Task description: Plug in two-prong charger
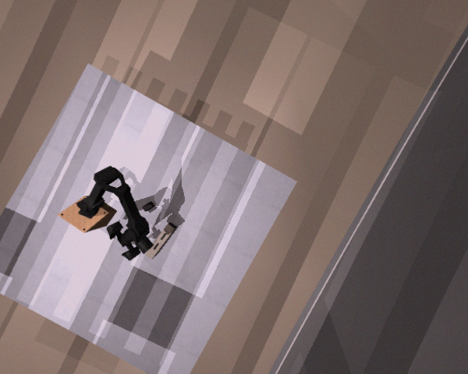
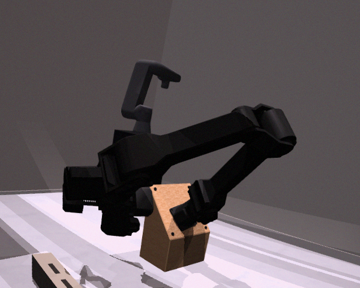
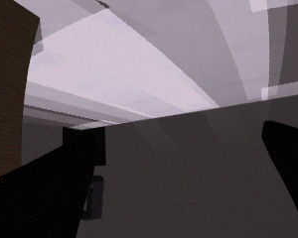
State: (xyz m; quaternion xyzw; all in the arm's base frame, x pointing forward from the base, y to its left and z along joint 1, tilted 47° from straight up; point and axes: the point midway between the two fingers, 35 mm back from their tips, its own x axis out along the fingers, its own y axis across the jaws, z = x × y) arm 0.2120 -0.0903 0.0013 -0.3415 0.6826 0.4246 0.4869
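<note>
The two-prong charger lies 23 cm to the left of my gripper tip, 13 cm below it and 2 cm ahead of it.
</note>
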